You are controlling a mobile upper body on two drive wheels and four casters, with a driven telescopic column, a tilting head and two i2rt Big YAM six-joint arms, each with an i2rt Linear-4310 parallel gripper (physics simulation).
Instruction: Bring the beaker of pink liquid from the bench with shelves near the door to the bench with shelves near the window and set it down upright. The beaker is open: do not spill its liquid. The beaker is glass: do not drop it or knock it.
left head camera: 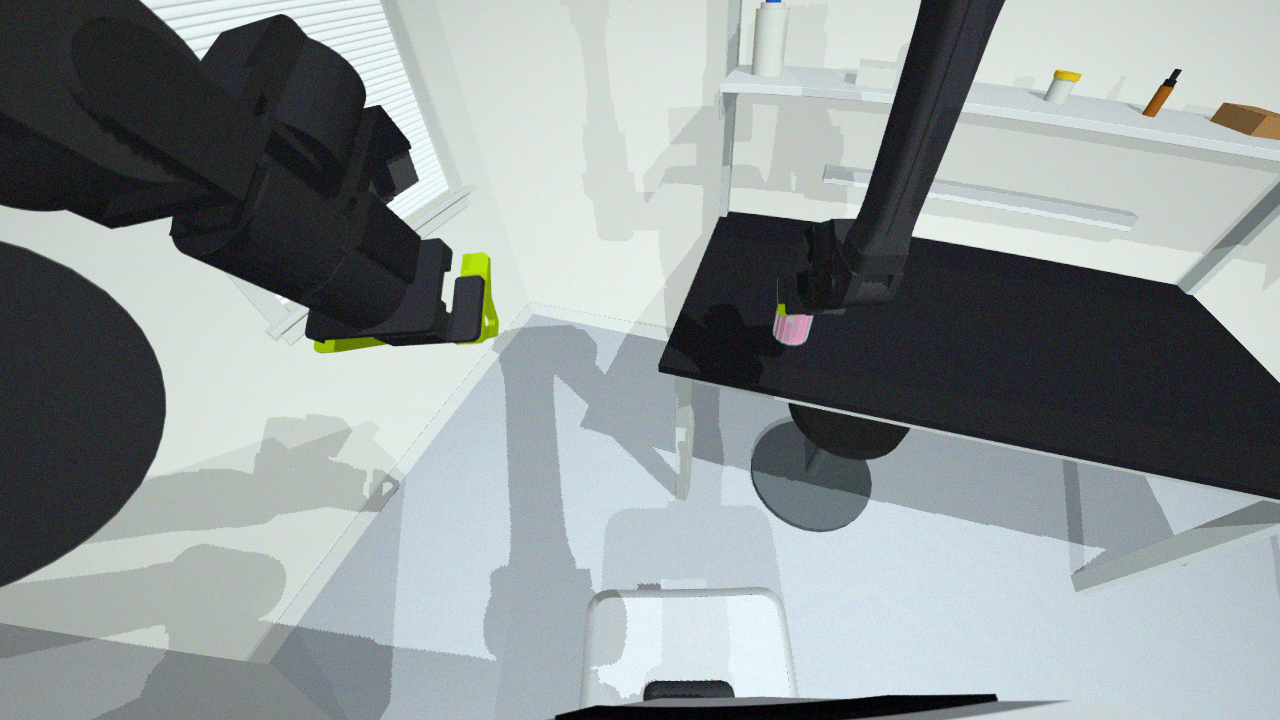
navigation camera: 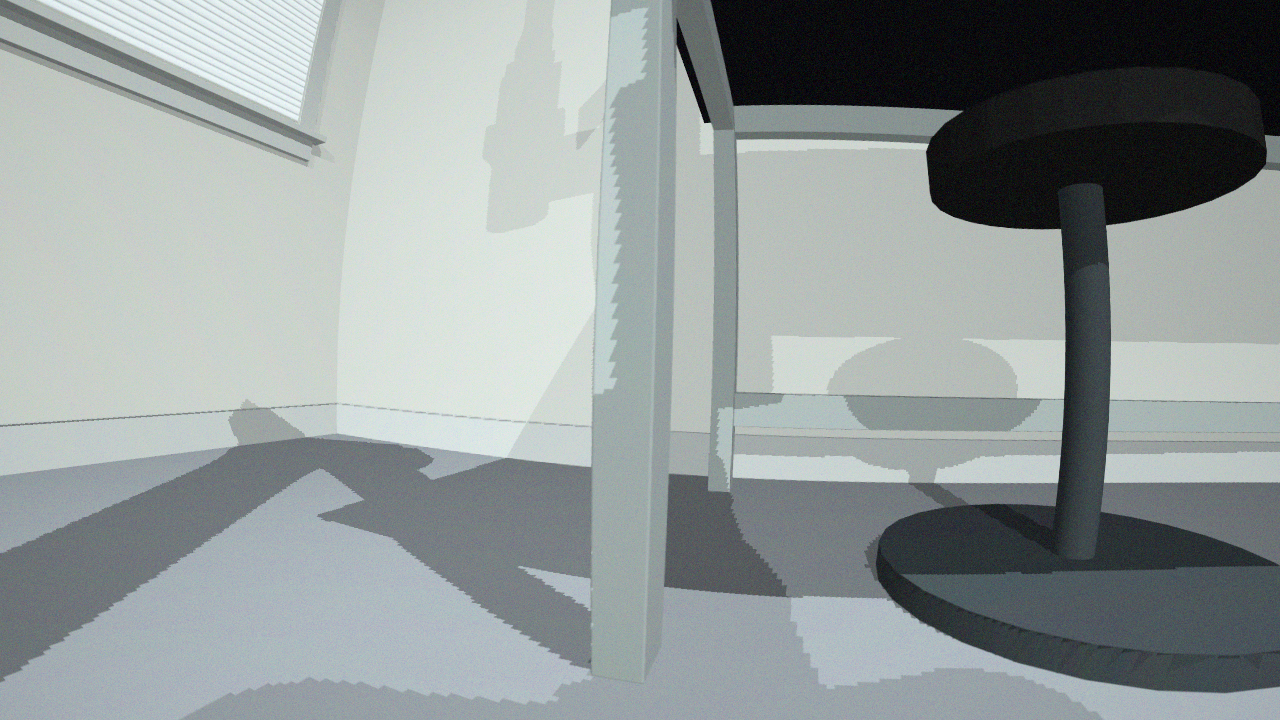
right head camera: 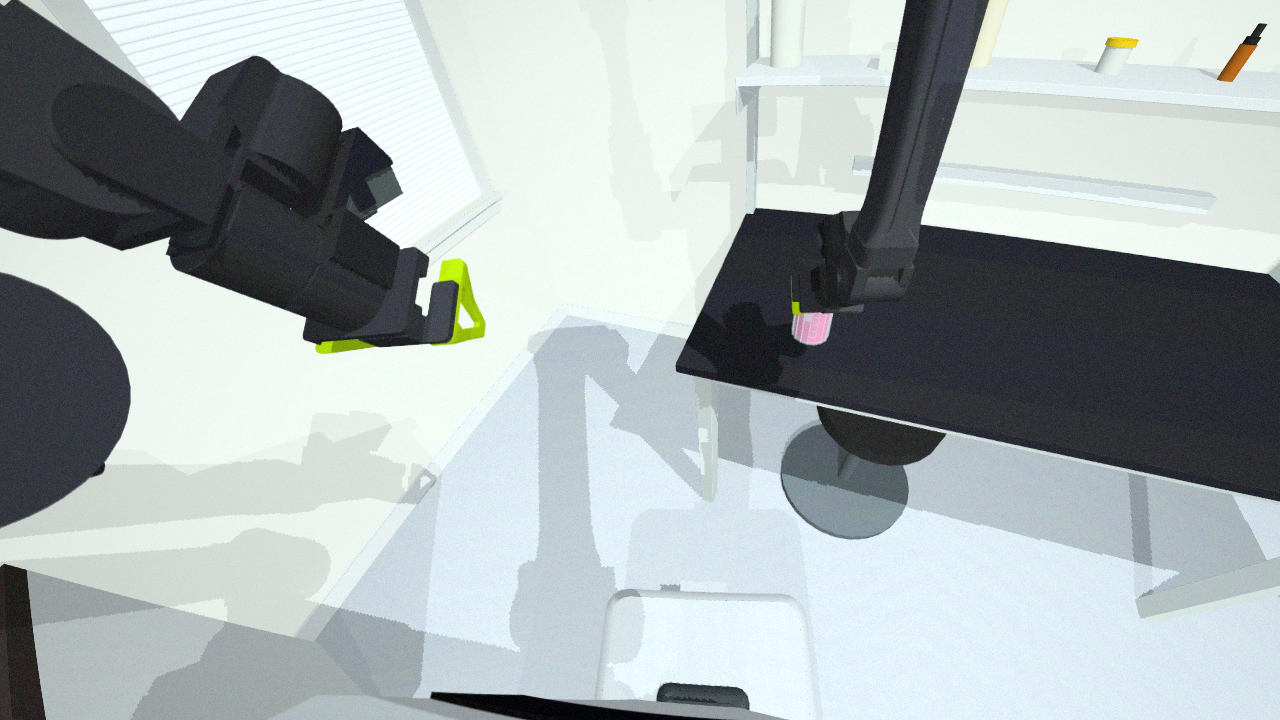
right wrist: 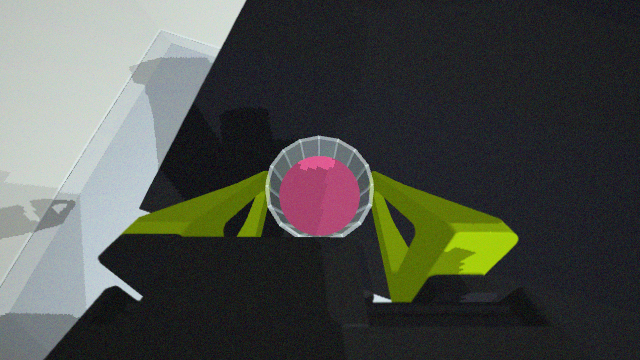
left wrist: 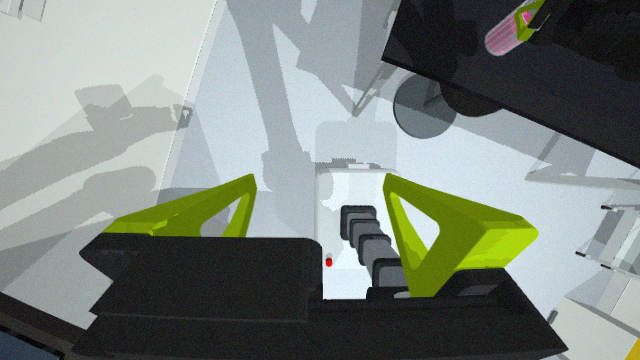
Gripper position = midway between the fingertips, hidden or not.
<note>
In view: the left gripper (left head camera: 446, 331), the right gripper (right head camera: 815, 297), a glass beaker of pink liquid (right head camera: 811, 328), a window with blinds (right head camera: 384, 73) and a white cabinets with dark counter (right head camera: 74, 645).
The glass beaker of pink liquid also shows in the left head camera view (left head camera: 793, 330) and in the right wrist view (right wrist: 319, 186). The left gripper is seen too in the right head camera view (right head camera: 440, 333) and in the left wrist view (left wrist: 319, 180). The right gripper shows as well in the left head camera view (left head camera: 796, 299) and in the right wrist view (right wrist: 319, 178). The navigation camera view does not show the glass beaker of pink liquid: it is out of frame.
</note>
